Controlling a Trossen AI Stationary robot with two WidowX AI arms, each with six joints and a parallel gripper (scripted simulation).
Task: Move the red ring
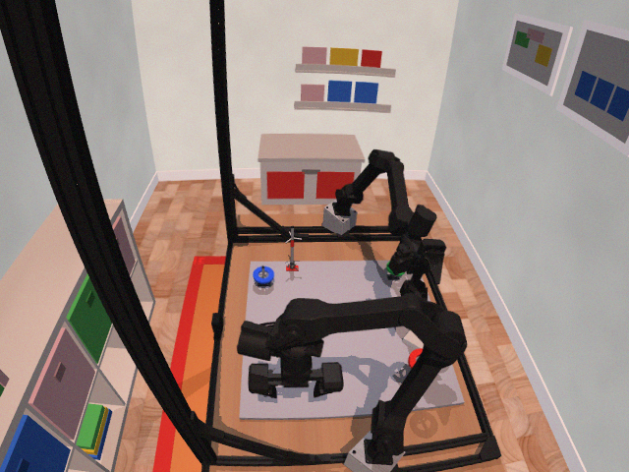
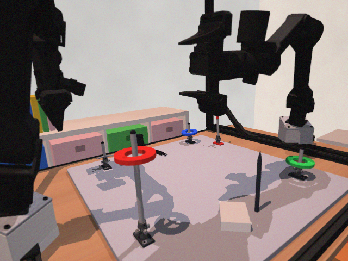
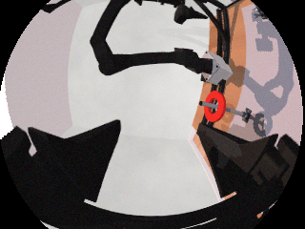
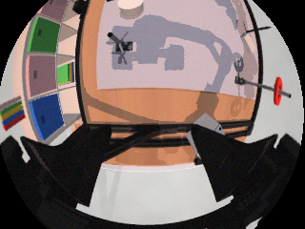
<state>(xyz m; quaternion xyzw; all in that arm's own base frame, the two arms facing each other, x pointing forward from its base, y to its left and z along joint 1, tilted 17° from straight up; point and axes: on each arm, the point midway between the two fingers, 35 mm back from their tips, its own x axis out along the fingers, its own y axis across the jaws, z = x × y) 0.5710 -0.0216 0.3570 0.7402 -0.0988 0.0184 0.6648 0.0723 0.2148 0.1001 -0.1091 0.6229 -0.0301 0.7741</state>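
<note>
The red ring lies 10 mm behind my left hand, 130 mm to the right of it and 140 mm below it. Also, from my left hand: black pen (70 mm ahead, 110 mm to the left, 210 mm below); white block (60 mm ahead, 50 mm to the left, 290 mm below).
</note>
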